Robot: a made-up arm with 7 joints. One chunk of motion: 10 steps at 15 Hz.
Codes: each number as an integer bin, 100 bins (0 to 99) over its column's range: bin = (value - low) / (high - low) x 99, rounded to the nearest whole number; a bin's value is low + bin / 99 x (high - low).
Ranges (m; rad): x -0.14..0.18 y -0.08..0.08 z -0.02..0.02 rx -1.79..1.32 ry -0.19..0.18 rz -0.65..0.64
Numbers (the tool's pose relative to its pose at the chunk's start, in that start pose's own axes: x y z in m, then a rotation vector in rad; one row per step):
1: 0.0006 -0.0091 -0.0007 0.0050 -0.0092 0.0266
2: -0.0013 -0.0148 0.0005 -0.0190 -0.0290 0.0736
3: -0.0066 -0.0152 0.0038 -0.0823 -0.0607 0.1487
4: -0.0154 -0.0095 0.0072 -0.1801 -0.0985 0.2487
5: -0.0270 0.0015 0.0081 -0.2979 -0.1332 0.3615
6: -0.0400 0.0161 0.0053 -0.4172 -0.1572 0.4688
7: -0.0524 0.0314 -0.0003 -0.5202 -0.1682 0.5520
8: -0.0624 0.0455 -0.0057 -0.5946 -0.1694 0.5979
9: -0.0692 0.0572 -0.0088 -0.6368 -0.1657 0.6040
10: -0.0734 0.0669 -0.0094 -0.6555 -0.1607 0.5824
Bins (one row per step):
1: 43 44 48 57 48 52
2: 43 40 51 56 43 56
3: 41 40 59 54 35 61
4: 39 44 67 51 24 69
5: 35 50 70 47 15 78
6: 31 59 63 44 9 86
7: 27 69 49 40 6 92
8: 24 78 35 38 6 96
9: 22 85 28 37 7 96
10: 21 91 26 36 8 95

